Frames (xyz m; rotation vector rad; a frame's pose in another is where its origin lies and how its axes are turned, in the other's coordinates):
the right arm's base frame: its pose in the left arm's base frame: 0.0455 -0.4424 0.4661 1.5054 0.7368 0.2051
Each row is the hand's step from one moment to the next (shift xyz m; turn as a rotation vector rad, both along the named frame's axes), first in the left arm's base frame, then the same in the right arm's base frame.
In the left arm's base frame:
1: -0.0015 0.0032 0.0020 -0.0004 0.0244 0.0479
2: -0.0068 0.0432 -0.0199 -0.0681 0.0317 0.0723
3: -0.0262 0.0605 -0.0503 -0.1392 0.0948 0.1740
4: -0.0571 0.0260 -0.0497 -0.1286 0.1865 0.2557
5: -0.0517 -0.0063 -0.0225 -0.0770 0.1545 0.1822
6: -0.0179 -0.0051 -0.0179 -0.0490 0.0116 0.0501
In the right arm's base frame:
1: 0.0000 0.0017 -0.0037 -0.0017 0.0474 -0.0252
2: 0.0250 -0.0168 -0.0374 -0.0575 0.0499 -0.0712
3: 0.0291 -0.0500 -0.0594 -0.1090 0.1297 -0.1731
4: -0.0140 -0.0624 -0.0481 -0.0754 0.2189 -0.2512
5: -0.0363 -0.0381 -0.0212 -0.0304 0.1626 -0.1887
6: -0.0110 -0.0230 -0.0039 -0.0470 0.0330 -0.0418

